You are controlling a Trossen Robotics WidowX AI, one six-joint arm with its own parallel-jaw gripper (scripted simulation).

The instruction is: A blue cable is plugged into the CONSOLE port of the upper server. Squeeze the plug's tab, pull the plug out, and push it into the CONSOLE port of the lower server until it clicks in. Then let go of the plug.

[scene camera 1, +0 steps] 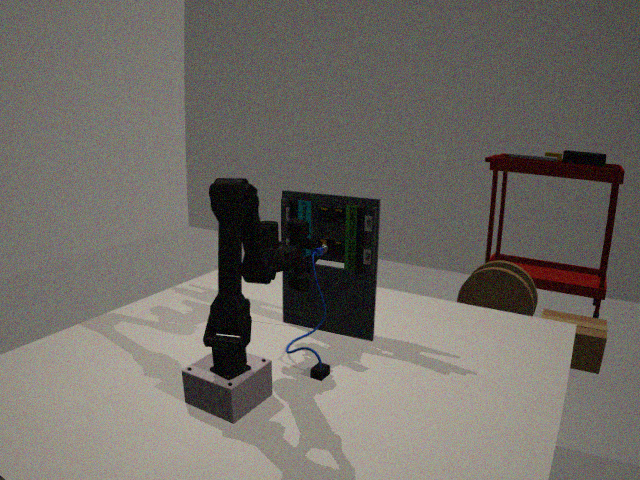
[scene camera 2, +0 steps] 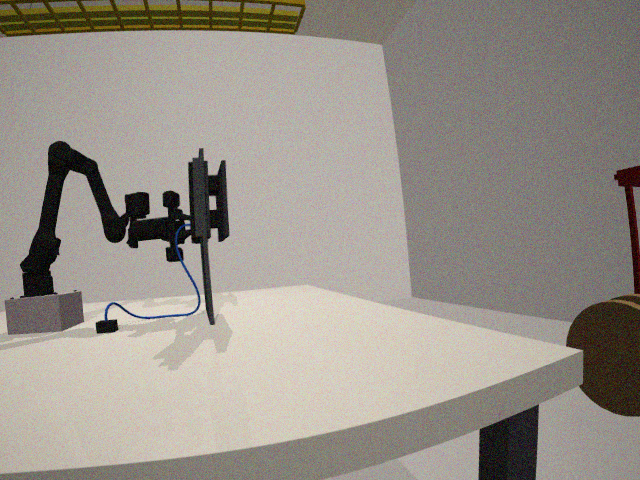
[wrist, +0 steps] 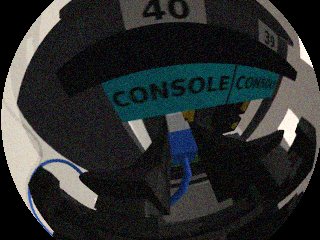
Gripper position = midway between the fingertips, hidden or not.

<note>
I see my gripper (scene camera 1: 321, 248) and a dark rack panel (scene camera 2: 199, 203).
My gripper shows as well in scene camera 2 (scene camera 2: 202, 223) and in the wrist view (wrist: 177, 128). The dark rack panel shows as well in the wrist view (wrist: 91, 74).
</note>
